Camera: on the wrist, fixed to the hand. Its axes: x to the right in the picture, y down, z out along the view.
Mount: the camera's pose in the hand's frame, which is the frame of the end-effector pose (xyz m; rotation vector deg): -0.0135 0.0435 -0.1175 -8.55 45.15 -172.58
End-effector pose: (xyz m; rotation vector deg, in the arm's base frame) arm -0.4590 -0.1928 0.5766 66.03 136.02 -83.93
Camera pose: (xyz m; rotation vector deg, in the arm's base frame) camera -0.3889 -0.0947 0.6133 82.66 -54.29 -8.91
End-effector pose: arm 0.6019 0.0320 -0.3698 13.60 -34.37 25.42
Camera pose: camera 0.6293 0.1058 -0.4682 28.14 50.43 -133.14
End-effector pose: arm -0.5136 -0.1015 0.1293 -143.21 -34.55 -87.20
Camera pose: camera -0.5970 -0.1835 0.1763 -43.20 106.95 42.08
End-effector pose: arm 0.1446 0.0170 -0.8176 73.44 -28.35 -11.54
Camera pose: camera 0.1813 0.1367 -0.8028 38.42 137.49 -108.56
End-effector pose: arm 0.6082 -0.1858 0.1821 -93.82 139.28 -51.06
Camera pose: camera 0.5343 -0.1135 0.2542 96.88 66.68 19.12
